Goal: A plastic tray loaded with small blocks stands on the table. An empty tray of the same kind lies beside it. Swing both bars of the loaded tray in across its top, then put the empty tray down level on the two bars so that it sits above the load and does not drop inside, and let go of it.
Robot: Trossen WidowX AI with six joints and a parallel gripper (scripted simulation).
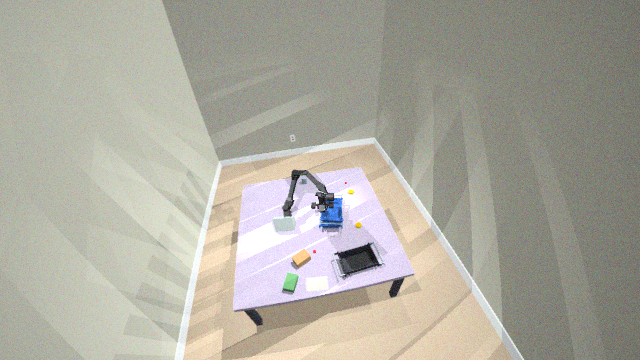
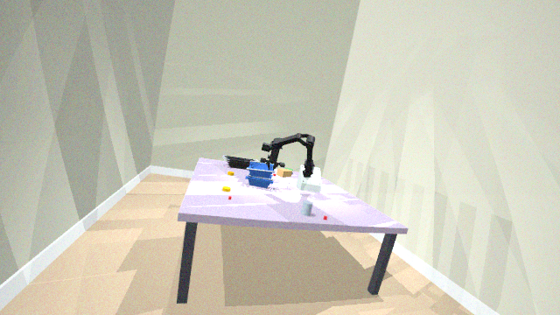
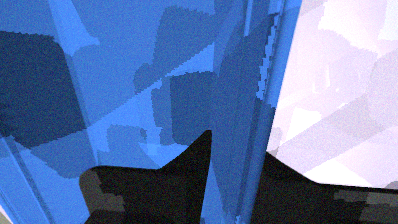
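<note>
The blue tray lies 7 cm ahead of my gripper tip, 2 cm to the right of it and 3 cm above it. Also, from my gripper tip: white slab (18 cm behind, 58 cm to the right, 8 cm below); then orange block (25 cm behind, 36 cm to the right, 6 cm below); then grey cylinder (8 cm behind, 52 cm to the left, 5 cm below).
</note>
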